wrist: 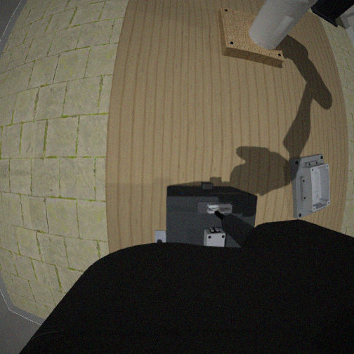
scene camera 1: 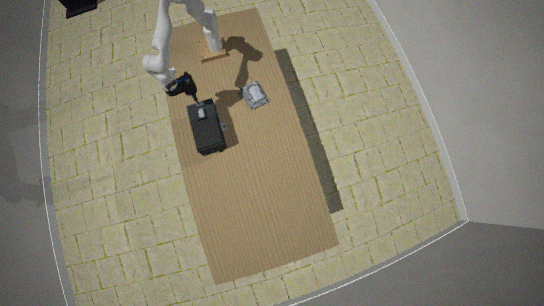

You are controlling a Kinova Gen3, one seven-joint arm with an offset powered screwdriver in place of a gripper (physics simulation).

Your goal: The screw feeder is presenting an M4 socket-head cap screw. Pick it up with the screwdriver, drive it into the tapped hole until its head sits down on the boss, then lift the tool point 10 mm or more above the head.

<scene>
In view: a grey fixture plate (wrist: 295,169).
</scene>
